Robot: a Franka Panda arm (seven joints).
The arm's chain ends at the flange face. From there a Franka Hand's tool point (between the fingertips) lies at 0.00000 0.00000 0.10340 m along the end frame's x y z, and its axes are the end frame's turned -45 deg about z.
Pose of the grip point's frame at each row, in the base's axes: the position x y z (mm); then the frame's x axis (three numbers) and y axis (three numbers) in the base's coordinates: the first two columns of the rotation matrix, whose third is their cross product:
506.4 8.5 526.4 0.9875 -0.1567 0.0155 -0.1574 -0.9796 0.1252
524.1 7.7 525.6 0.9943 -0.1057 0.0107 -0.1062 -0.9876 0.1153
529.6 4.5 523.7 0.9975 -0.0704 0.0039 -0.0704 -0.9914 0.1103
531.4 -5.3 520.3 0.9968 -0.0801 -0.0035 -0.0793 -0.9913 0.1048
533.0 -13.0 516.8 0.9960 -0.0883 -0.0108 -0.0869 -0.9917 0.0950
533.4 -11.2 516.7 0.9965 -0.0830 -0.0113 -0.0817 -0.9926 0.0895
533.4 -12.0 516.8 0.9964 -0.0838 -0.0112 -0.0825 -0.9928 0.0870
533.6 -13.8 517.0 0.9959 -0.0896 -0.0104 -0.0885 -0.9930 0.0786
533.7 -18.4 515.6 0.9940 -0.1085 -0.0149 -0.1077 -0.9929 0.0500
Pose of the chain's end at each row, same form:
506.9 21.5 629.0 0.5870 -0.8035 0.0995 -0.8096 -0.5819 0.0776
524.3 19.7 628.3 0.6280 -0.7731 0.0891 -0.7782 -0.6236 0.0740
530.0 15.9 626.5 0.6556 -0.7508 0.0808 -0.7551 -0.6512 0.0752
532.6 5.5 623.1 0.6488 -0.7576 0.0716 -0.7609 -0.6443 0.0766
535.0 -3.3 619.7 0.6428 -0.7637 0.0595 -0.7657 -0.6388 0.0748
535.3 -2.1 619.7 0.6469 -0.7606 0.0553 -0.7624 -0.6432 0.0713
535.3 -3.1 619.8 0.6462 -0.7613 0.0536 -0.7629 -0.6428 0.0694
535.4 -5.8 620.1 0.6416 -0.7655 0.0482 -0.7668 -0.6388 0.0629
535.8 -13.4 618.9 0.6267 -0.7788 0.0248 -0.7790 -0.6254 0.0459

